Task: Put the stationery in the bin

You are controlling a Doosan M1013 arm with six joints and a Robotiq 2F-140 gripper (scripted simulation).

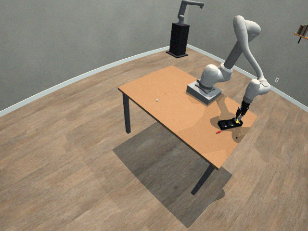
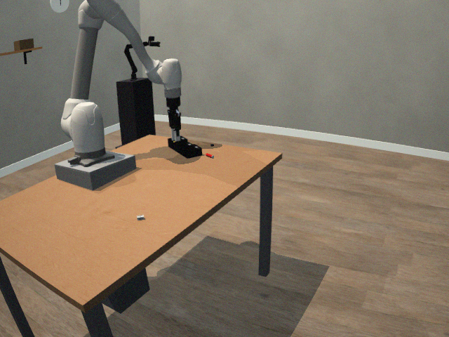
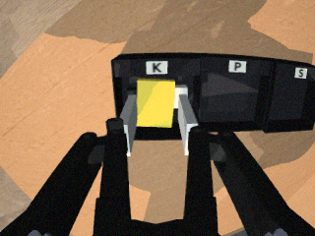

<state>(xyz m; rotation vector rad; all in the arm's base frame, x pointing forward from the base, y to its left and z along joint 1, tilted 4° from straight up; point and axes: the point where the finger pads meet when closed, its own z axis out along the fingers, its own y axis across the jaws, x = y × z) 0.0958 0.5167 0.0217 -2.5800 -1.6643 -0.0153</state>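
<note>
Now: the yellow pad 40 mm below my hand. Also, from my hand: black three-compartment bin: 80 mm ahead, 40 mm below, 30 mm to the right; then black-and-white eraser: 50 mm below, 10 mm ahead; then small black round thing: 160 mm ahead, 110 mm to the left, 60 mm below.
</note>
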